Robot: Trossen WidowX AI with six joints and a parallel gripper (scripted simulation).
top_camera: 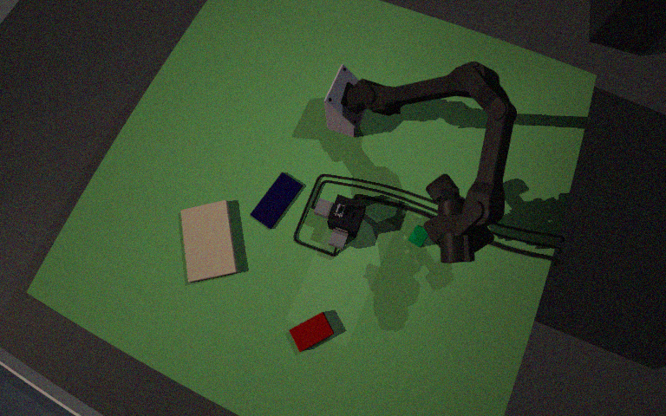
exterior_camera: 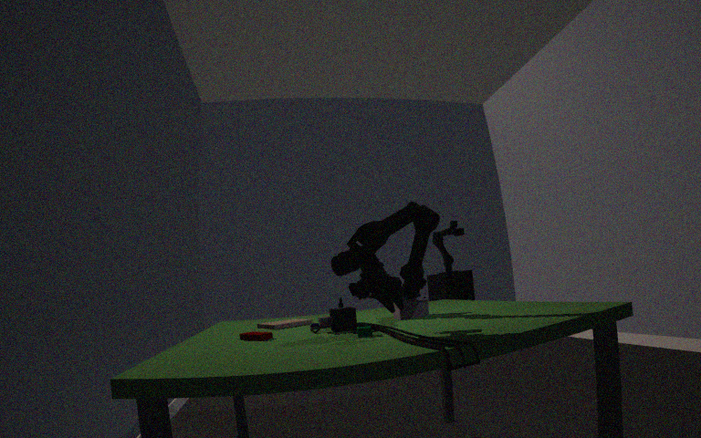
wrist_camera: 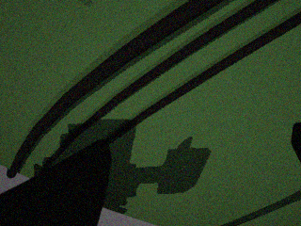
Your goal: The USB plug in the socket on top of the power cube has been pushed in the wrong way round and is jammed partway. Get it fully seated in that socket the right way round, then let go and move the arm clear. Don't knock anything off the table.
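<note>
Now: the pale-framed socket 8 cm ahead of my gripper tip and 30 cm to the right of it. The rest, counted from my gripper tip: dark blue block (8 cm ahead, 48 cm to the right, 7 cm below); red block (38 cm ahead, 29 cm to the right, 6 cm below); small green cube (7 cm ahead, 9 cm to the right, 6 cm below).
</note>
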